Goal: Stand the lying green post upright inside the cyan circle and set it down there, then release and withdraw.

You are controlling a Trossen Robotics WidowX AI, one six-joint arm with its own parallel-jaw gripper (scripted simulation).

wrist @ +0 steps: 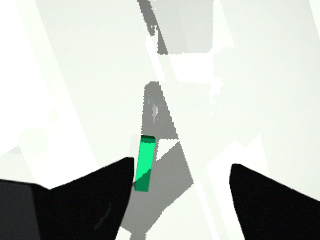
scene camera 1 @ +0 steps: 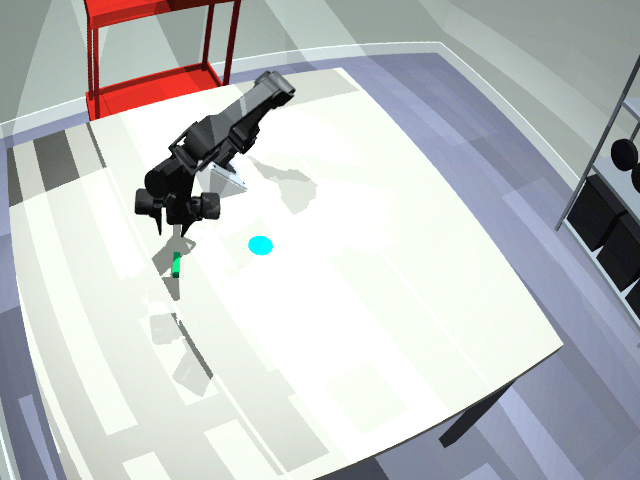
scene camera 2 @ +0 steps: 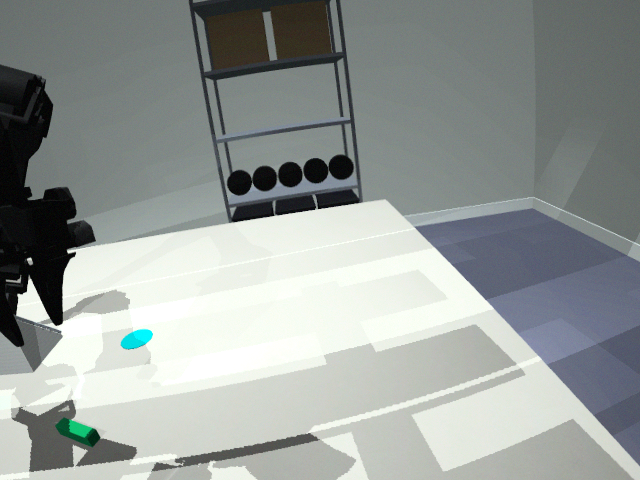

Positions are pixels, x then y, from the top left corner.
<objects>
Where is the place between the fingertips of my gripper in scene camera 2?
40, 335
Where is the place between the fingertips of my gripper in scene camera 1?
171, 235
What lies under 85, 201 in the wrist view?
My gripper.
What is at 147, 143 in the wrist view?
A green post.
</objects>
